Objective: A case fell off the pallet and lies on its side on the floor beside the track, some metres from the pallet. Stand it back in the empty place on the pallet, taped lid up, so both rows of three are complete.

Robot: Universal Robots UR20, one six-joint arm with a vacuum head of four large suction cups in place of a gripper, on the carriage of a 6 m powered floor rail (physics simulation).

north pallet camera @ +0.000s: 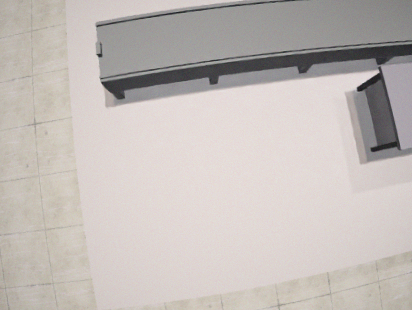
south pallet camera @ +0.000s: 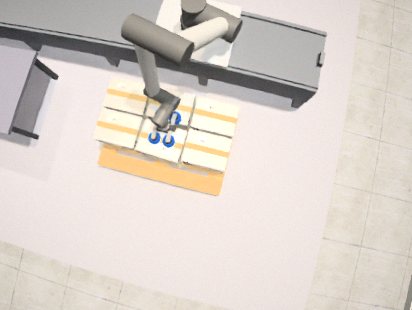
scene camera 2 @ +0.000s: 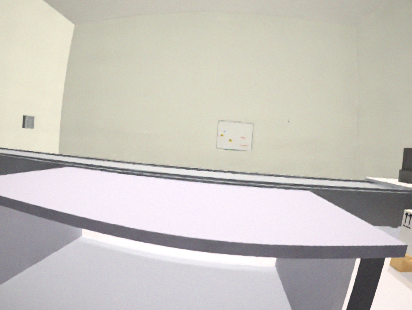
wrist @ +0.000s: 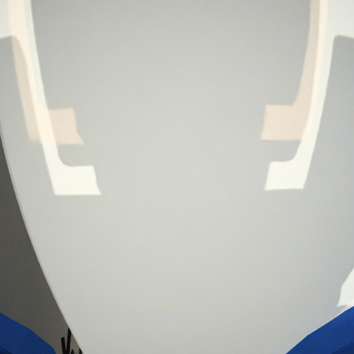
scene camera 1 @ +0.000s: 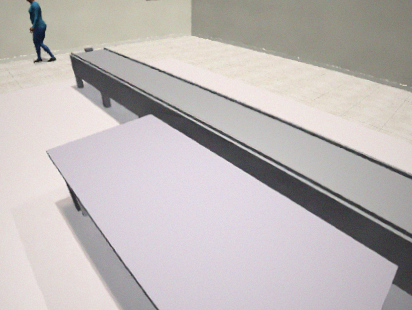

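Pixels of known places: arm's base, link origin: (scene camera 2: 410, 183).
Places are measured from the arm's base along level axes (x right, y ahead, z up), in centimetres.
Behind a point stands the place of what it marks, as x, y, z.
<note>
In the south pallet camera, the case (south pallet camera: 158, 152) @(3.4, 112.4, -10.7) is at the middle of the pallet's front row, upright, with orange tape showing beside the cups. My suction head (south pallet camera: 164, 129) @(3.7, 91.3, -14.4) is over it, its blue cups against the top. The neighbouring cases (south pallet camera: 118, 127) @(43.7, 99.6, -13.2) (south pallet camera: 207, 150) @(-35.7, 100.6, -13.1) stand left and right, close beside it; the back row stands behind, its middle case partly hidden by my arm. The pallet (south pallet camera: 155, 172) @(7.7, 128.5, -42.6) shows its orange front edge. In the wrist view, a pale face of the case (wrist: 180, 225) fills most of the view, with blue cups at the bottom corners. The case's underside is hidden.
The floor rail (scene camera 1: 200, 105) (north pallet camera: 200, 40) (south pallet camera: 280, 50) runs behind the pallet, with my arm's white carriage plate (south pallet camera: 220, 55) @(-27.3, 21.2, -0.1) on it. A pale table (scene camera 1: 200, 210) @(217.8, 89.3, -4.0) (scene camera 2: 175, 210) @(213.7, 110.1, -4.0) (north pallet camera: 400, 110) @(311.1, 94.6, -4.0) (south pallet camera: 12, 85) @(151.7, 86.2, -3.9) stands beside the rail. A person (scene camera 1: 38, 30) is near the rail's far end.
</note>
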